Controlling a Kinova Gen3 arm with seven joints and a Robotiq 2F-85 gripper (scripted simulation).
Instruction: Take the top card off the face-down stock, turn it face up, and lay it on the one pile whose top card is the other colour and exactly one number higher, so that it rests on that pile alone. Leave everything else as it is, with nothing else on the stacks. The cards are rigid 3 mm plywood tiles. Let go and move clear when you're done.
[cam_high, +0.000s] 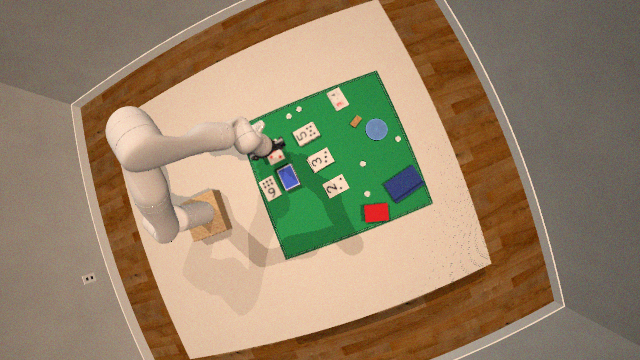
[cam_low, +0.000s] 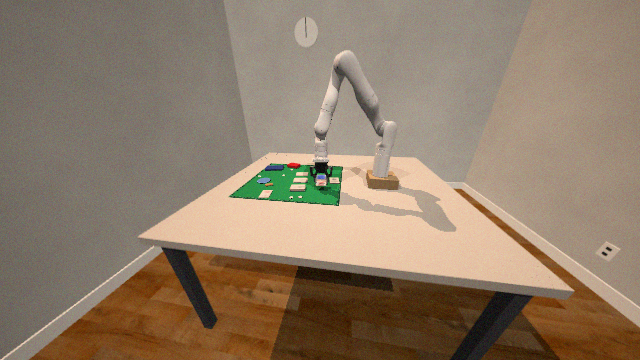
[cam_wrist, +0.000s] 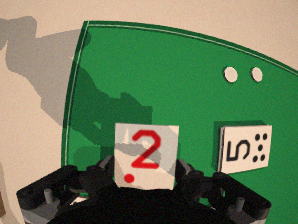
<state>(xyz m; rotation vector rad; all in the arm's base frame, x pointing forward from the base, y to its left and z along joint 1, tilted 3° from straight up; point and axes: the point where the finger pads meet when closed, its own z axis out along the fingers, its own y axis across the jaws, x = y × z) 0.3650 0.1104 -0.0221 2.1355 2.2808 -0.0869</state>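
Now: hand 200 mm short of the green mat, 130 mm to the left of it and 70 mm above it. Round my hand: red block: 370 mm to the right, 280 mm ahead, 40 mm below.
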